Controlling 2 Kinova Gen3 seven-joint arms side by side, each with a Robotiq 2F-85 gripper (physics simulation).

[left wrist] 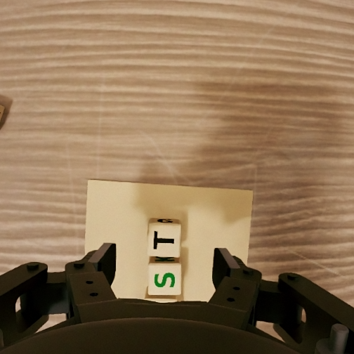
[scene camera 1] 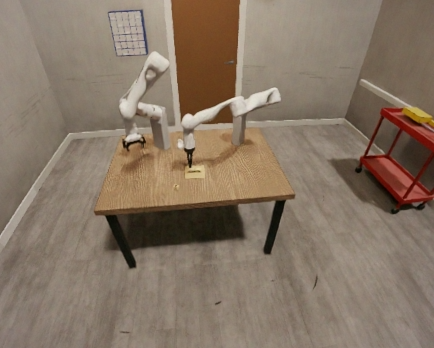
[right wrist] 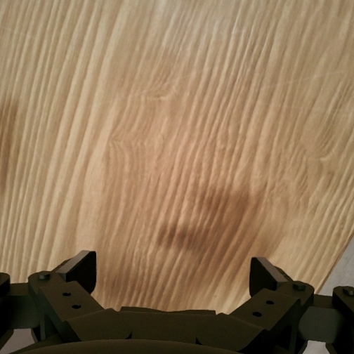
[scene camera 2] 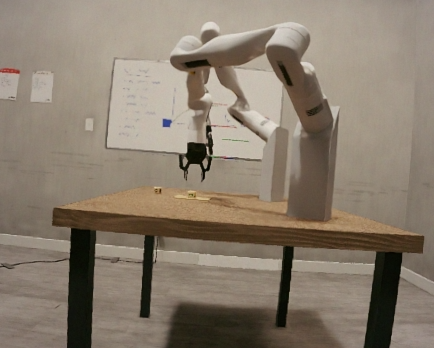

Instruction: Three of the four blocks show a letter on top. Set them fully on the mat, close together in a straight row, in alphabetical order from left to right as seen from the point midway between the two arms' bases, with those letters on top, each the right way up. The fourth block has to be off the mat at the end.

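Frame: origin at the left arm's base, x up, y ahead, z left, level; centimetres.
Seen in the pictures: left gripper, fingertip midpoint: (scene camera 1: 190, 164) (scene camera 2: 193, 180); right gripper, fingertip midpoint: (scene camera 1: 135, 149) (scene camera 2: 208, 155); left arm's base at its link origin: (scene camera 2: 316, 121); right arm's base at its link origin: (scene camera 1: 157, 113).
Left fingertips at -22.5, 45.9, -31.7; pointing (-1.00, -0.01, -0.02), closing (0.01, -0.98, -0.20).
Observation:
Pixels of each thing's top centre, then the offset from my left fingertips to it, as dx, dy, dz. Level surfaces: height alone.
- pale yellow mat at its top centre: (scene camera 2: 192, 197) (scene camera 1: 194, 171) -6.6, -0.8, +2.6
- fourth block at its top centre: (scene camera 2: 158, 187) (scene camera 1: 176, 185) -4.5, +17.8, -6.1
- wooden table at its surface level: dx -7.0
The pale yellow mat (scene camera 1: 195, 176) (scene camera 2: 204, 199) (left wrist: 115, 210) bears a row of cream blocks. In the left wrist view the black T block (left wrist: 165, 241) and green S block (left wrist: 165, 281) are close together and lined up, both letters turned sideways. A sliver of a third block (left wrist: 162, 299) shows beyond the S, its top hidden by the gripper. The fourth block (scene camera 1: 176, 187) (scene camera 2: 158, 190) (left wrist: 1, 115) lies off the mat. My left gripper (scene camera 1: 190, 165) (scene camera 2: 194, 179) (left wrist: 164, 261) is open above the row. My right gripper (scene camera 1: 135, 147) (right wrist: 172, 271) is open and empty above the table.
The wooden table (scene camera 1: 240, 185) (scene camera 2: 125, 207) carries both arm bases (scene camera 1: 160, 132) (scene camera 1: 239, 130) at its back in scene camera 1. A red cart (scene camera 1: 387, 177) stands on the floor at the right. A table edge shows at the right of the right wrist view.

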